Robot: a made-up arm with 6 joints.
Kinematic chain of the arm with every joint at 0, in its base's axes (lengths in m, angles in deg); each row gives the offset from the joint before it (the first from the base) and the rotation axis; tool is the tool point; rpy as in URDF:
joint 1: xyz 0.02 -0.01 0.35 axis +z
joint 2: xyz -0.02 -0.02 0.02 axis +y
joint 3: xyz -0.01 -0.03 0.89 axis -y
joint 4: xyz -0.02 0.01 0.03 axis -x
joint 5: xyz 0.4 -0.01 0 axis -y
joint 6: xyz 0 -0.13 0.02 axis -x
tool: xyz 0.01 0 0 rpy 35.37 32.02 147.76
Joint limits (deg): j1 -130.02..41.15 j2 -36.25..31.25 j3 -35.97..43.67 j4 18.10..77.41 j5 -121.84..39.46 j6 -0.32..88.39
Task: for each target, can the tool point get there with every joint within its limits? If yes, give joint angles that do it. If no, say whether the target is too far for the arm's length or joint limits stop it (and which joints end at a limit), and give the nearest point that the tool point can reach.
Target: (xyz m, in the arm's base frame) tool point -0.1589 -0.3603 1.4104
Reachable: yes | joints -96.41 1.34 4.15 36.94 15.74 71.04
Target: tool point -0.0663 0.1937 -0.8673
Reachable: no: joint limits stop it (at a limit: joint 1, joint 2, joint 3, joint 4) | nearest point 0.6209 0.2797 0.7928 | short by 1.799 m
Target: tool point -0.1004 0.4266 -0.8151
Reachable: no: joint limits stop it (at a limit: joint 1, joint 2, joint 3, joint 4) | nearest point 0.6221 0.2815 0.7923 | short by 1.768 m
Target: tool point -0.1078 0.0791 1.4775
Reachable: yes | joints -104.83 -21.80 4.23 36.94 -38.99 32.03
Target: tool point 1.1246 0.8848 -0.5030
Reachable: no: too far | nearest point 0.6253 0.4261 0.8297 | short by 1.495 m
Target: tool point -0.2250 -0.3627 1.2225
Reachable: yes | joints -101.51 1.17 -15.95 27.08 -93.46 80.16
